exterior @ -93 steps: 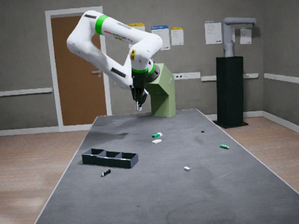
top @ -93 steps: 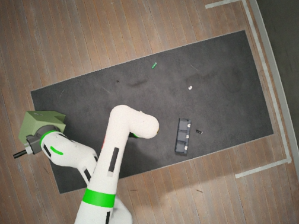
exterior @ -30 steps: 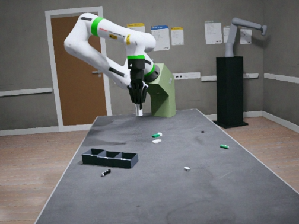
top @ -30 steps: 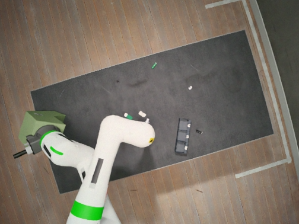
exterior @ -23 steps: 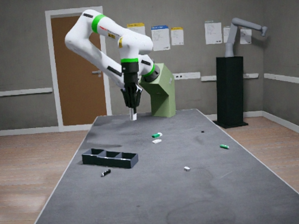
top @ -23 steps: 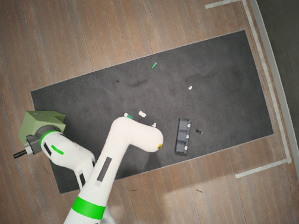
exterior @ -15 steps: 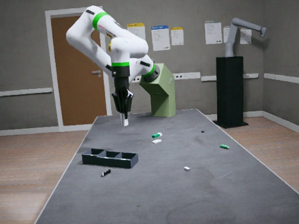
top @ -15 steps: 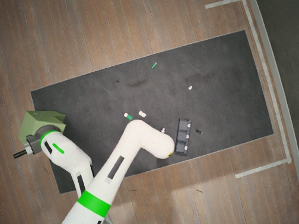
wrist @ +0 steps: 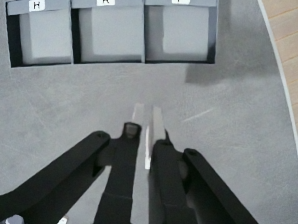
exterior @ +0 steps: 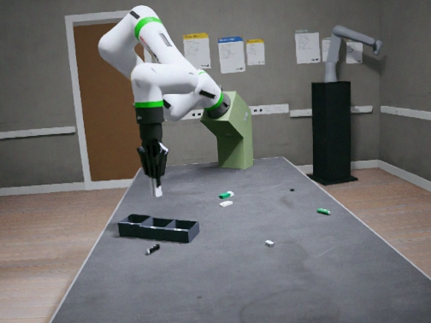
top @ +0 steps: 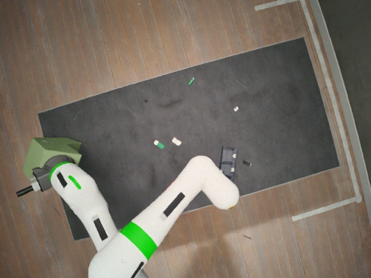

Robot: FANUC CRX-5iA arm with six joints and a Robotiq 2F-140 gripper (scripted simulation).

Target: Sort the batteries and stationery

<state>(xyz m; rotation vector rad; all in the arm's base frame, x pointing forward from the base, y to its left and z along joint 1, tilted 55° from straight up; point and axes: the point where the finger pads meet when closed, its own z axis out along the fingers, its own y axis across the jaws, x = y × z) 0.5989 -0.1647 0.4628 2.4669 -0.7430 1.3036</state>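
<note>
Right now the tray is 10 cm ahead of my hand, 1 cm to the right of it and 11 cm below it. Also, from my hand: black battery (22 cm ahead, 5 cm to the right, 13 cm below); then green-and-white block (20 cm behind, 31 cm to the left, 13 cm below); then white eraser-like piece (10 cm behind, 27 cm to the left, 13 cm below).
</note>
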